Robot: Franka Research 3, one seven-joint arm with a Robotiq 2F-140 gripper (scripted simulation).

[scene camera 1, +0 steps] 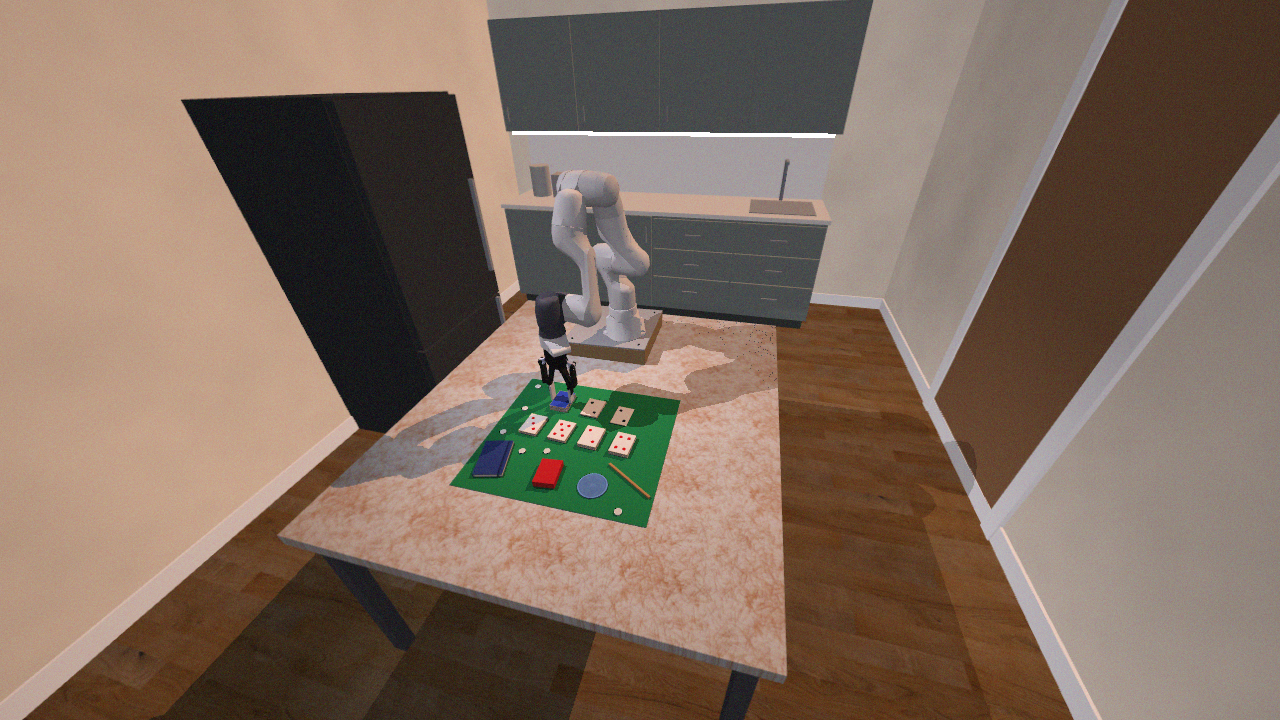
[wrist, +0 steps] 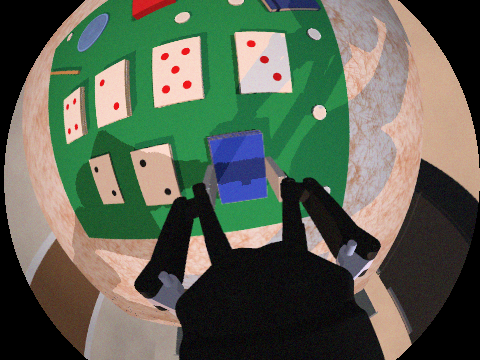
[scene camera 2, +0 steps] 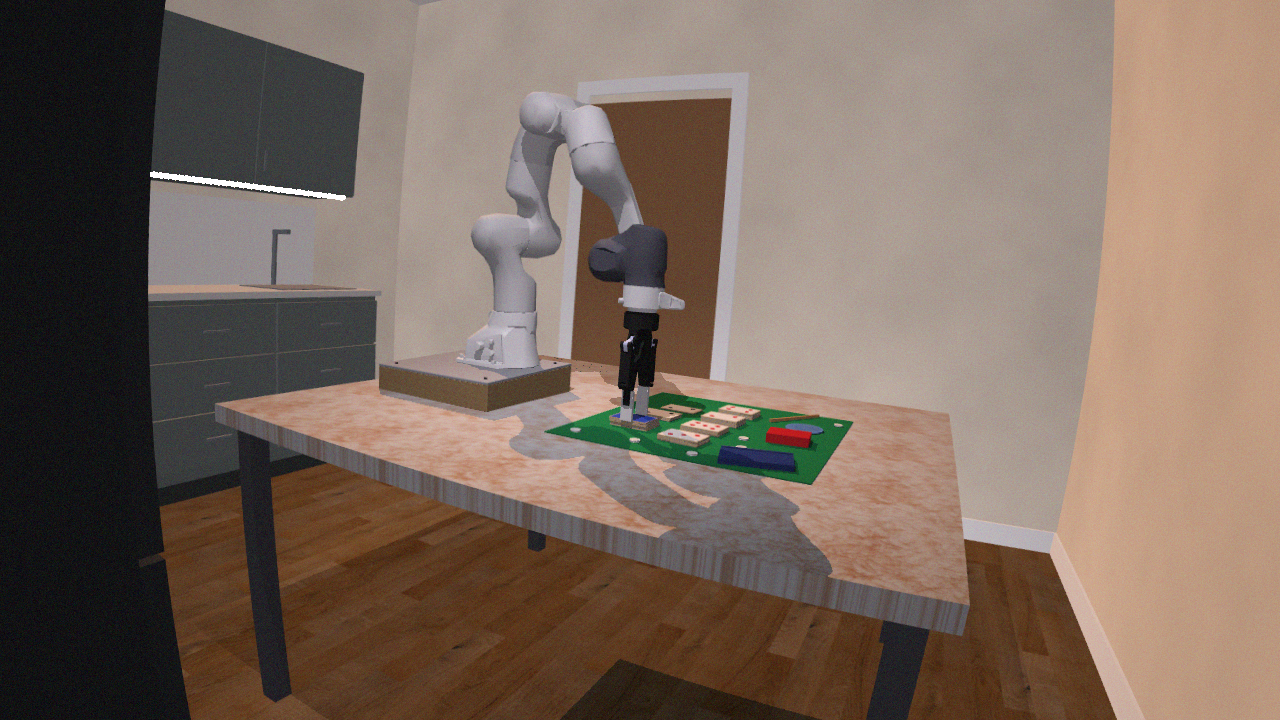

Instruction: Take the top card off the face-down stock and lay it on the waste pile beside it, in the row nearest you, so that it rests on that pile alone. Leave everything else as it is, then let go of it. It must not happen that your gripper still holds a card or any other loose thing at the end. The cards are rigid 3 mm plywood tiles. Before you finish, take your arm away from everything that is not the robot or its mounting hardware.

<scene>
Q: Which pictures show my gripper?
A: Scene camera 1, the wrist view and scene camera 2: all of them.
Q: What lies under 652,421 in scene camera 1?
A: A green mat.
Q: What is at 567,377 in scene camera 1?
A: My gripper.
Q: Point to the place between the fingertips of my gripper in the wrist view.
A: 240,170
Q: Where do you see a green mat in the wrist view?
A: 303,146
</scene>
